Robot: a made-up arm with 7 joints. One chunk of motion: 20 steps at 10 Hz.
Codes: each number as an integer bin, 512 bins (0 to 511) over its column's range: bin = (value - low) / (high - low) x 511, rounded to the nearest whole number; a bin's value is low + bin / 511 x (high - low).
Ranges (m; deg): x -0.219..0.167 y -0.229..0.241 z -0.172..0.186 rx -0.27..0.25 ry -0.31..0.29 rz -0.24..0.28
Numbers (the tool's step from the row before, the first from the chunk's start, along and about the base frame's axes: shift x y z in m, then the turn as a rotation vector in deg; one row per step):
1: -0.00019 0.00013 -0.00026 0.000 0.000 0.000
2: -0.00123 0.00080 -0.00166 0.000 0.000 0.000
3: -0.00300 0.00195 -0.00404 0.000 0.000 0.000
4: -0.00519 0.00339 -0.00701 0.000 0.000 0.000
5: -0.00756 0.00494 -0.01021 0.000 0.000 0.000
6: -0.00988 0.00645 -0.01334 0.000 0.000 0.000
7: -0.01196 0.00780 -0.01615 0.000 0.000 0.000
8: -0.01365 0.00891 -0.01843 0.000 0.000 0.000
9: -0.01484 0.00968 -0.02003 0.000 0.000 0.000
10: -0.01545 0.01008 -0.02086 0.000 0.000 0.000
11: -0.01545 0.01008 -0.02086 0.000 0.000 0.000
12: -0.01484 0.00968 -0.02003 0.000 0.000 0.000
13: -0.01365 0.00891 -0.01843 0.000 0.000 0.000
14: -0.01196 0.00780 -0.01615 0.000 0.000 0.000
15: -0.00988 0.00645 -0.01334 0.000 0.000 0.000
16: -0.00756 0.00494 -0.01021 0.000 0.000 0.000
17: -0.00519 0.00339 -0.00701 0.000 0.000 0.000
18: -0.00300 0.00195 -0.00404 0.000 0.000 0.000
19: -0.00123 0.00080 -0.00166 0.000 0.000 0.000
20: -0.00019 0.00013 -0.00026 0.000 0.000 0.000
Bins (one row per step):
1: 290 249 245 265 264 236
2: 288 250 243 265 264 236
3: 286 251 240 265 264 236
4: 283 253 236 265 264 236
5: 280 254 231 265 264 236
6: 277 256 226 265 264 236
7: 274 257 222 265 264 236
8: 272 259 219 265 264 236
9: 270 260 217 265 264 236
10: 269 260 216 265 264 236
11: 269 260 216 265 264 236
12: 270 260 217 265 264 236
13: 272 259 219 265 264 236
14: 274 257 222 265 264 236
15: 277 256 226 265 264 236
16: 280 254 231 265 264 236
17: 283 253 236 265 264 236
18: 286 251 240 265 264 236
19: 288 250 243 265 264 236
20: 290 249 245 265 264 236

